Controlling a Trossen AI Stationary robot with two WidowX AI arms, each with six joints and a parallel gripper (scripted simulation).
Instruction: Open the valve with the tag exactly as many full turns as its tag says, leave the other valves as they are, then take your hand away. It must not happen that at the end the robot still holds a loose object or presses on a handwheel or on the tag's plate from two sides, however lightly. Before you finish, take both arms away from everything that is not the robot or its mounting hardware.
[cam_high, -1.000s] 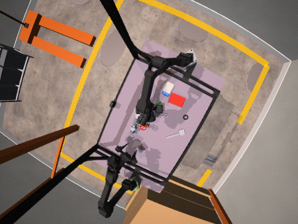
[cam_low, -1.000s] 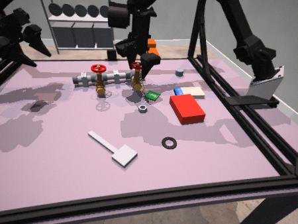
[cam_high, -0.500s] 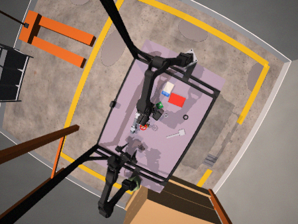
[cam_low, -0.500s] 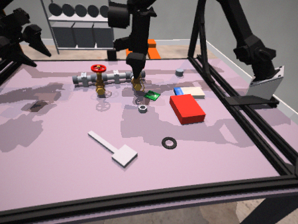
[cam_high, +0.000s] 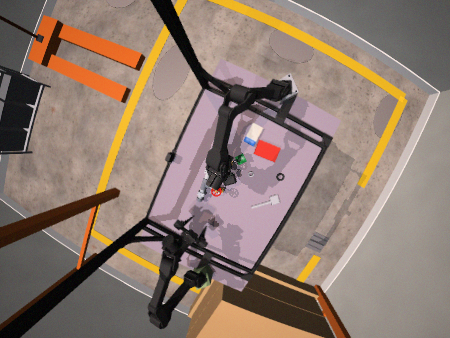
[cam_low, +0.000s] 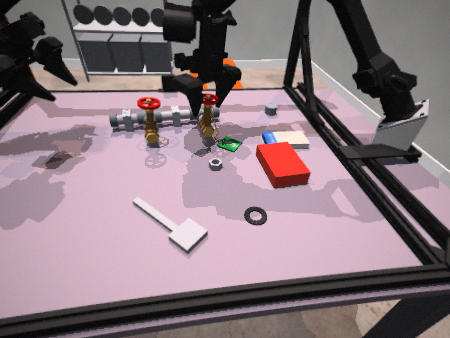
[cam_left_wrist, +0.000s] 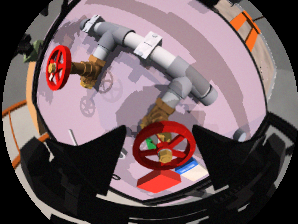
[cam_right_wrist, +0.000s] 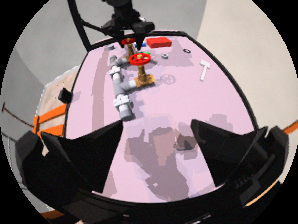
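The green tag lies 6 cm ahead of my left hand, 4 cm to the left of it and 10 cm below it. From my left hand the other things lie so: red block (17 cm ahead, 14 cm to the left, 9 cm below); then grey nut (15 cm ahead, 1 cm to the right, 9 cm below); then flat grey wrench (30 cm ahead, 11 cm to the right, 10 cm below).
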